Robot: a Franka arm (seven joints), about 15 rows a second.
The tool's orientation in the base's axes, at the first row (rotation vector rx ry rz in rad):
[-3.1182, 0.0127, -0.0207]
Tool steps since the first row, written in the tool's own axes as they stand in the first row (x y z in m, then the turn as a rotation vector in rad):
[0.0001, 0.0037, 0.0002, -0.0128, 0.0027, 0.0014]
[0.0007, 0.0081, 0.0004, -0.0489, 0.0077, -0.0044]
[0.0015, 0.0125, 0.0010, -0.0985, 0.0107, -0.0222]
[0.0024, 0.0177, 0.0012, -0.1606, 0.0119, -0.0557]
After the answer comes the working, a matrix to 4 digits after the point.
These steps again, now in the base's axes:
[0.0001, -0.0037, -0.0003, -0.0128, -0.0026, -0.0016]
[0.0006, -0.0081, -0.0006, -0.0490, -0.0074, 0.0036]
[0.0014, -0.0125, -0.0013, -0.0989, -0.0104, 0.0206]
[0.0023, -0.0177, -0.0016, -0.1614, -0.0119, 0.0533]

The tool's axes in the first row as the columns of a matrix, in the base's axes (rounded; the answer above uses it unrounded):
[0.9999, -0.0080, 0.0134]
[-0.0083, -0.9997, 0.0232]
[0.0132, -0.0233, -0.9996]

